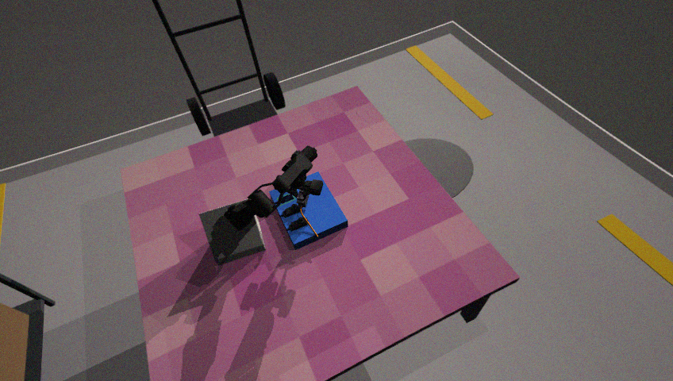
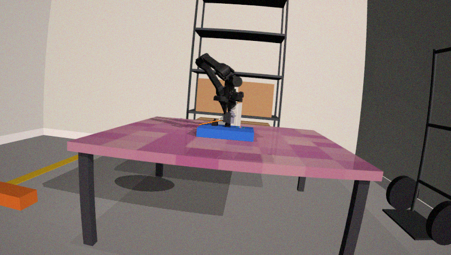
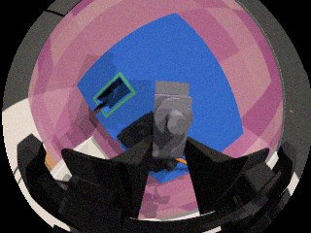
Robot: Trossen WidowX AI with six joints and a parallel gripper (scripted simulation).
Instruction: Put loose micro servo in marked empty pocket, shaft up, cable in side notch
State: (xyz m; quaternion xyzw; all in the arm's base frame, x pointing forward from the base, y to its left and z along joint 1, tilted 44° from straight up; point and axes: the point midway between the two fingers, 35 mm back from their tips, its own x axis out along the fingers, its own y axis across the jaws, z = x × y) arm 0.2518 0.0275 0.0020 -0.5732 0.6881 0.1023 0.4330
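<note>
The green marking lies 8 cm to the left of my gripper tip, 7 cm below it and 3 cm behind it. From my gripper tip the other things lie so: blue deck: 10 cm below, 6 cm ahead, 1 cm to the left.
</note>
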